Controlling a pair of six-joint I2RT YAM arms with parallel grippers.
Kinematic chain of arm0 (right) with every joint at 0, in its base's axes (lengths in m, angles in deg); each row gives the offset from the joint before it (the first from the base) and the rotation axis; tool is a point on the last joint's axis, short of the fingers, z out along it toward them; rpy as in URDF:
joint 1: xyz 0 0 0.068 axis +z
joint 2: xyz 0.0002 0.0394 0.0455 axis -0.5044 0.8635 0
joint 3: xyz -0.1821 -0.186 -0.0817 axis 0.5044 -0.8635 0
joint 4: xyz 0.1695 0.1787 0.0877 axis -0.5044 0.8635 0
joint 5: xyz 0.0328 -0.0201 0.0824 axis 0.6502 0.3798 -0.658
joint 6: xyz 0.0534 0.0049 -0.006 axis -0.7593 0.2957 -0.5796
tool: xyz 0 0 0 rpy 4.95 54.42 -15.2
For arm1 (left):
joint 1: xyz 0 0 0.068 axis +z
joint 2: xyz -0.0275 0.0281 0.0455 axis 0.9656 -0.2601 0
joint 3: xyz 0.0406 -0.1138 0.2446 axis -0.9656 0.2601 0
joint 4: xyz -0.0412 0.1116 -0.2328 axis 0.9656 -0.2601 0
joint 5: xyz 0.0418 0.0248 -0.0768 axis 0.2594 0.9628 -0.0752
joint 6: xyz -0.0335 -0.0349 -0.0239 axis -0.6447 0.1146 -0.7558
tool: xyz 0 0 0 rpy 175.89 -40.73 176.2
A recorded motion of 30 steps. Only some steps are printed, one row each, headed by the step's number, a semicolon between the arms.
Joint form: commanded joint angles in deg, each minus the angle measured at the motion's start. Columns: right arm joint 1, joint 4, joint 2, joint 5, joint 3, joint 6; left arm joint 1, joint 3, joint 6, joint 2, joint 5, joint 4.
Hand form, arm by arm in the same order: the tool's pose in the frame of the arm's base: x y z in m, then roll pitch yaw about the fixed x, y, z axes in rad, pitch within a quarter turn. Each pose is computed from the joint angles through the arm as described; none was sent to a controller.
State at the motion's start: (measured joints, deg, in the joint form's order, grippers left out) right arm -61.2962 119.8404 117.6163 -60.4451 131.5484 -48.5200; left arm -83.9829 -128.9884 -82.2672 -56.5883 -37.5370 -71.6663
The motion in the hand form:
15: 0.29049 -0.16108 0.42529 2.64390 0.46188 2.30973; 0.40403 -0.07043 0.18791 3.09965 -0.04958 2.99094
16: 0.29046 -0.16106 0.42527 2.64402 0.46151 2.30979; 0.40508 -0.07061 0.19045 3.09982 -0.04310 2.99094
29: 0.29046 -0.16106 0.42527 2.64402 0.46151 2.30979; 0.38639 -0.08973 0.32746 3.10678 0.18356 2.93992
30: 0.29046 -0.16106 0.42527 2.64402 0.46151 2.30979; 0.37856 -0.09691 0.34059 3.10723 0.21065 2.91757
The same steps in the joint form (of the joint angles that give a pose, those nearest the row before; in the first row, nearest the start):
15: -0.15 -0.18 0.15 0.50 0.04 0.17; -1.03 14.14 2.16 0.90 -0.85 13.92
16: -0.15 -0.15 0.15 0.50 0.04 0.17; -1.03 13.55 2.16 0.90 -0.85 13.71
29: -0.15 -0.15 0.15 0.50 0.04 0.17; -4.22 -7.56 1.92 7.48 -0.87 -1.01
30: -0.15 -0.15 0.15 0.50 0.04 0.17; -5.51 -8.85 1.92 8.66 -0.85 -1.92

